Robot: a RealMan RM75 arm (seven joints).
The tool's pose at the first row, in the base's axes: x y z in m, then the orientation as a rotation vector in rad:
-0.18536 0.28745 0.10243 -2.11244 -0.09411 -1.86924
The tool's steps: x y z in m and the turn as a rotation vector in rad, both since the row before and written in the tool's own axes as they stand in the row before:
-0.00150 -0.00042 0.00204 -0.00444 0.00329 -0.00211
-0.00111 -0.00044 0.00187 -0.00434 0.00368 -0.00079
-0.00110 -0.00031 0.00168 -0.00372 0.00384 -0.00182
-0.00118 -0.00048 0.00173 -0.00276 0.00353 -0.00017
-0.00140 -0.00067 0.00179 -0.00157 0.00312 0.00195
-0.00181 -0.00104 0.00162 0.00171 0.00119 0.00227
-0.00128 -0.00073 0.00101 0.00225 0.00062 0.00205
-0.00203 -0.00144 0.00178 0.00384 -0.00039 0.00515
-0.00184 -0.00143 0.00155 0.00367 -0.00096 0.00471
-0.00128 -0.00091 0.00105 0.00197 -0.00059 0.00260
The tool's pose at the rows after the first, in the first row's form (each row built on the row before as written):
-0.18373 0.28865 0.10085 -2.11293 -0.09156 -1.87576
-0.18220 0.28975 0.09968 -2.11252 -0.08759 -1.88190
-0.18081 0.29067 0.09851 -2.11189 -0.08525 -1.88852
-0.17942 0.29177 0.09730 -2.11035 -0.08210 -1.89347
-0.17804 0.29310 0.09590 -2.10768 -0.07787 -1.89628
-0.17696 0.29480 0.09419 -2.10463 -0.07678 -1.89550
-0.17632 0.29597 0.09300 -2.10185 -0.07655 -1.89402
-0.17521 0.29814 0.09115 -2.09793 -0.07473 -1.88905
-0.17431 0.30022 0.08951 -2.09482 -0.07335 -1.88381
-0.17369 0.30159 0.08836 -2.09319 -0.07255 -1.88088

